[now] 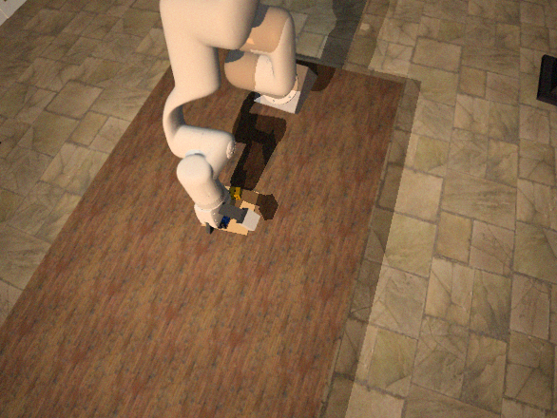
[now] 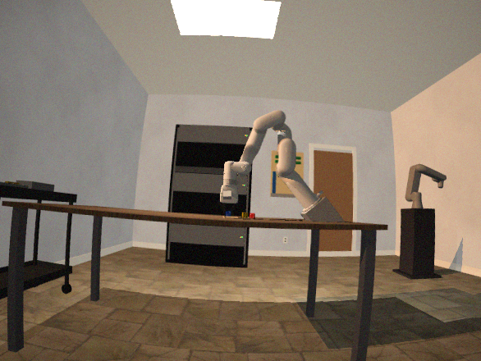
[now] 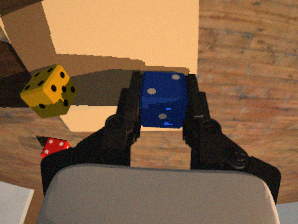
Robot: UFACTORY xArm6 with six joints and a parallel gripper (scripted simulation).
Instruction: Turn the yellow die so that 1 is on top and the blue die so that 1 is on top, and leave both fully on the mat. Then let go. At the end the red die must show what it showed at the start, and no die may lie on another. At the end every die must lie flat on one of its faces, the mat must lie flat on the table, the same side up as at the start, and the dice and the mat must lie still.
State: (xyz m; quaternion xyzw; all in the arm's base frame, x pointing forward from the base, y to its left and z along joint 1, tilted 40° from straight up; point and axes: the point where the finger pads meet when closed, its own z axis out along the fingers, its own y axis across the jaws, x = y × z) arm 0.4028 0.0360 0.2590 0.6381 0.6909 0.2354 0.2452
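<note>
My gripper is now 1 cm above the blue die. Round my hand: yellow die (9 cm behind, 1 cm to the right, 1 cm below); red die (13 cm to the right, 13 cm behind, 1 cm below); tan mat (4 cm behind, 3 cm below).
</note>
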